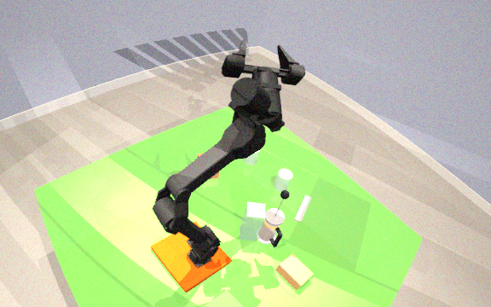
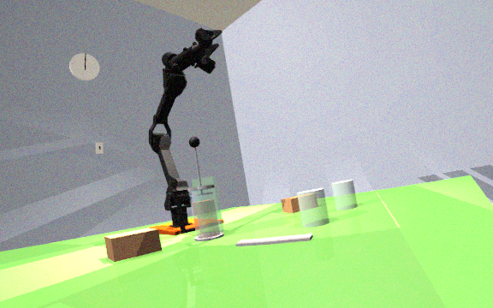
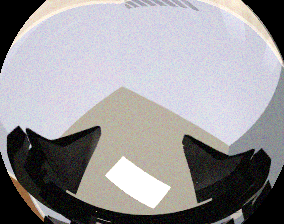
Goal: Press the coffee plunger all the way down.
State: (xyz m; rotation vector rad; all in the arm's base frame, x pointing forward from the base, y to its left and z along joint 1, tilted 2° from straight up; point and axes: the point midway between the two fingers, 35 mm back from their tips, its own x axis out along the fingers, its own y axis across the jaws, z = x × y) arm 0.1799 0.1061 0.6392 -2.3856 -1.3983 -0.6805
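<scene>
Now: gripper tip 54 cm above the coffee press, 20 cm to the left of it and 4 cm short of it. The rest, counted from my gripper tip: flat strip: 66 cm below, 27 cm ahead, 19 cm to the right.
</scene>
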